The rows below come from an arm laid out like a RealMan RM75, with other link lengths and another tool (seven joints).
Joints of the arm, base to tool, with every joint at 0 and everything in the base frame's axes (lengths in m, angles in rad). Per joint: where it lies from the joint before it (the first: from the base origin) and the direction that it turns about. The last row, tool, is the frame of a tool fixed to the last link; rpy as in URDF.
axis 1: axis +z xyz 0 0 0.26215
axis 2: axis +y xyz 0 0 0
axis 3: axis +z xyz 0 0 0.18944
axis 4: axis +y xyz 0 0 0
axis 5: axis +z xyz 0 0 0.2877
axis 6: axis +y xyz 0 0 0
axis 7: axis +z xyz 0 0 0.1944
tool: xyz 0.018 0.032 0.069 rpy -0.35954 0 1.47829
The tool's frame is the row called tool.
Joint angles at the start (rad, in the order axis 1, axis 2, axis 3, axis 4, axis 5, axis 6, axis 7): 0.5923 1.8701 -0.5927 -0.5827 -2.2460 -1.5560 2.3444
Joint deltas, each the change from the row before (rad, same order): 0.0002 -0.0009 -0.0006 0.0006 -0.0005 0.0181 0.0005; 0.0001 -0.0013 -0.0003 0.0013 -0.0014 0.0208 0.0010; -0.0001 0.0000 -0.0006 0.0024 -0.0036 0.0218 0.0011; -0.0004 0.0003 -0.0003 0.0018 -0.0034 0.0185 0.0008; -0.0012 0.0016 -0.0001 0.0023 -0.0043 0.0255 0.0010; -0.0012 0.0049 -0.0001 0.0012 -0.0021 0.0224 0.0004; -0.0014 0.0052 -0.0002 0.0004 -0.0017 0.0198 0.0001; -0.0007 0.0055 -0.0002 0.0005 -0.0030 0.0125 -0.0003; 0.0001 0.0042 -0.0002 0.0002 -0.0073 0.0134 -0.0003; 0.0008 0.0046 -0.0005 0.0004 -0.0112 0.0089 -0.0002
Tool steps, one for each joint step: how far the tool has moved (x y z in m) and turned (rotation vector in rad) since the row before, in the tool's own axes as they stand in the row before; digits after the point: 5 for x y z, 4 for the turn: -0.00392 0.00259 0.00146 -0.0105 -0.0140 -0.0050; -0.00474 0.00280 0.00153 -0.0116 -0.0169 -0.0050; -0.00508 0.00158 0.00186 -0.0094 -0.0180 -0.0040; -0.00440 0.00118 0.00154 -0.0079 -0.0154 -0.0034; -0.00593 0.00119 0.00225 -0.0111 -0.0207 -0.0035; -0.00409 0.00020 0.00290 -0.0101 -0.0149 -0.0014; -0.00346 -0.00006 0.00266 -0.0089 -0.0128 -0.0013; -0.00184 -0.00138 0.00215 -0.0031 -0.0074 -0.0004; -0.00279 -0.00127 0.00181 -0.0011 -0.0105 -0.0040; -0.00212 -0.00278 0.00143 0.0052 -0.0085 -0.0046
